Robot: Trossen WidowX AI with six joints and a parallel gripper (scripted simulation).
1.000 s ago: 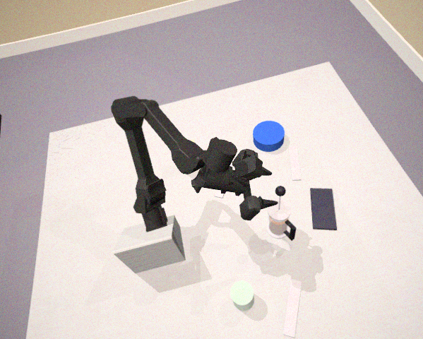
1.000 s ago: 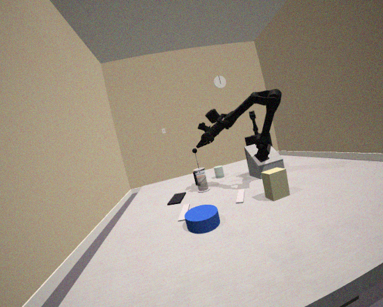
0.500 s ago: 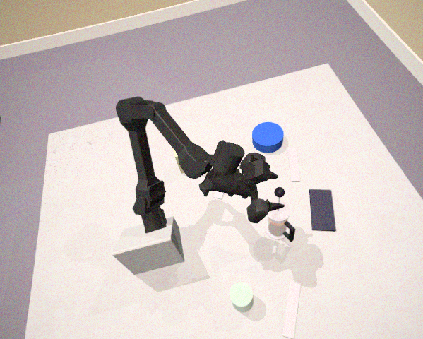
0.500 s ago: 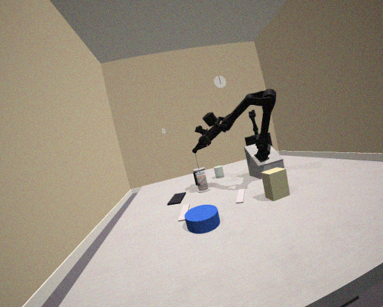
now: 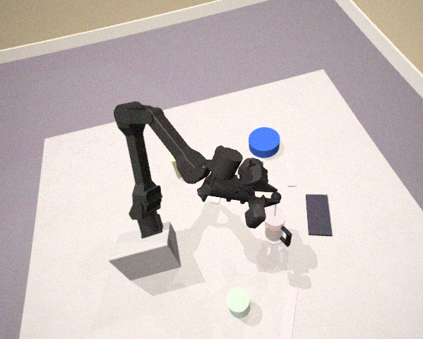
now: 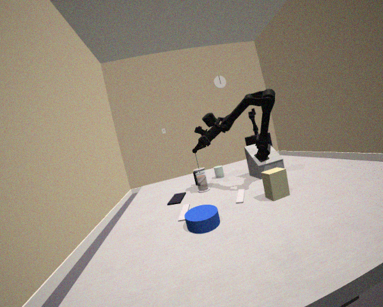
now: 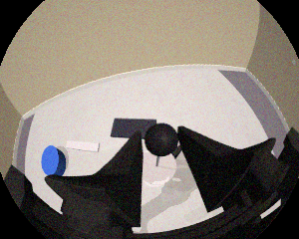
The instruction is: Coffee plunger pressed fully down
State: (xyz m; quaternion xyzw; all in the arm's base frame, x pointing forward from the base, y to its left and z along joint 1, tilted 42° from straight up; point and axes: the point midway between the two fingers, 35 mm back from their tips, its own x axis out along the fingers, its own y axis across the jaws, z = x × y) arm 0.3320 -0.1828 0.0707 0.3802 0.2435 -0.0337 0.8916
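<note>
Right now the coffee press is 120 mm below my gripper tip and 10 mm to the right of it. Round my gripper tip: yellow box: 370 mm to the left, 210 mm behind, 190 mm below; then dark flat slab: 240 mm below, 160 mm ahead, 10 mm to the left; then blue disc: 360 mm to the left, 220 mm below, 110 mm ahead.
</note>
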